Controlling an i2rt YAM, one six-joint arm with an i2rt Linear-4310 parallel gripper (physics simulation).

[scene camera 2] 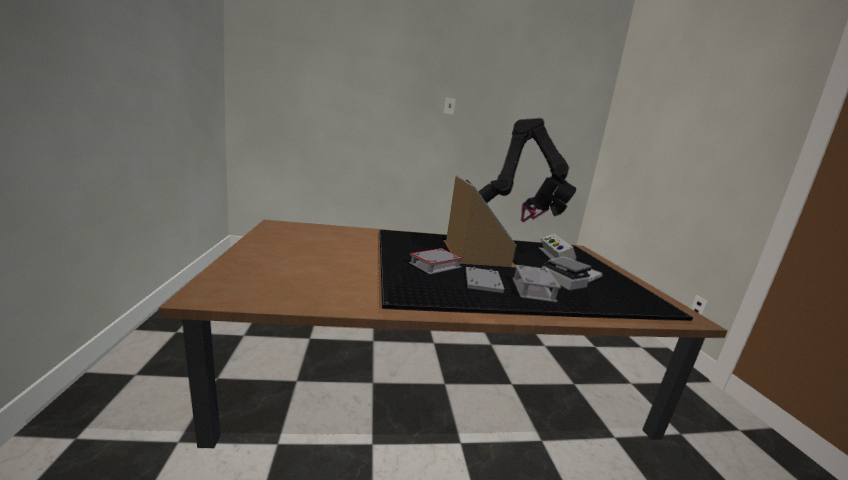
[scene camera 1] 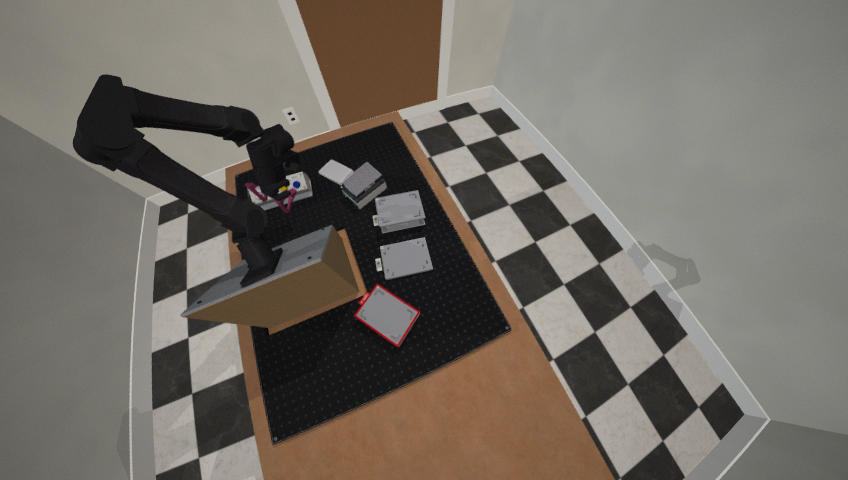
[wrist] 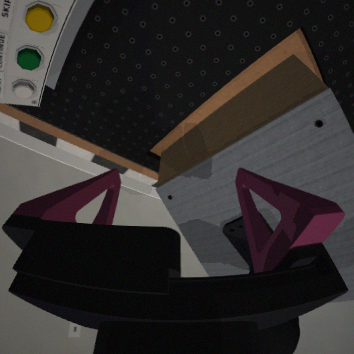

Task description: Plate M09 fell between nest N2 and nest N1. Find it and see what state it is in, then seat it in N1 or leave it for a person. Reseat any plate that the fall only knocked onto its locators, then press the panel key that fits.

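Where they show: gripper, between the fingertips: (scene camera 2: pixel 527 220) (scene camera 1: pixel 276 206) (wrist: pixel 177 174); arm's base, origin of its link: (scene camera 2: pixel 479 200) (scene camera 1: pixel 265 266).
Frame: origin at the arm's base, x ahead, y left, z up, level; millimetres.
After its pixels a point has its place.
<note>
My gripper (scene camera 1: pixel 271 199) @[x 52, y 222, z -62 mm] (scene camera 2: pixel 532 212) @[x 52, y 222, z -62 mm] (wrist: pixel 177 174) @[x 52, y 222, z -62 mm] is open and empty, high above the table near the key panel (scene camera 1: pixel 301 191) @[x 116, y 365, z -194 mm] (scene camera 2: pixel 558 245) @[x 110, y 370, z -160 mm] (wrist: pixel 12 65) @[x 3, y 417, z -159 mm]. Yellow, green and white keys show in the wrist view. A low grey nest (scene camera 1: pixel 406 258) @[x 341, y -90, z -212 mm] (scene camera 2: pixel 484 279) @[x 361, y -91, z -213 mm] stands in the row, with a taller grey nest (scene camera 1: pixel 399 206) @[x 412, y 83, z -172 mm] (scene camera 2: pixel 535 275) @[x 414, y 71, z -172 mm] beside it. Past them, a dark grey slab (scene camera 1: pixel 363 178) @[x 351, y 256, z -156 mm] (scene camera 2: pixel 569 265) @[x 357, y 247, z -154 mm] lies on a block-like stand, and a pale slab (scene camera 1: pixel 335 171) @[x 273, y 406, z -214 mm] (scene camera 2: pixel 595 274) @[x 296, y 436, z -214 mm] lies next to it. Nest tags and plate M09's marking are too small to read.
A red-rimmed tray (scene camera 1: pixel 387 314) @[x 200, y -225, z -188 mm] (scene camera 2: pixel 436 256) @[x 209, y -227, z -188 mm] stands at the other end of the row. The arm's wedge-shaped base (scene camera 1: pixel 309 279) @[x 92, y -95, z 9 mm] (scene camera 2: pixel 476 237) @[x 155, y -54, z -123 mm] (wrist: pixel 260 155) @[x 71, y 112, z -122 mm] rises beside the row on the black perforated mat (scene camera 1: pixel 321 380) @[x -65, y -290, z -228 mm] (scene camera 2: pixel 416 294) @[x 446, y -353, z -228 mm] (wrist: pixel 165 30) @[x 91, y 272, z -228 mm]. The mat lies on a brown table (scene camera 1: pixel 452 416) @[x 218, y -567, z -241 mm] (scene camera 2: pixel 285 273) @[x 272, y -753, z -241 mm].
</note>
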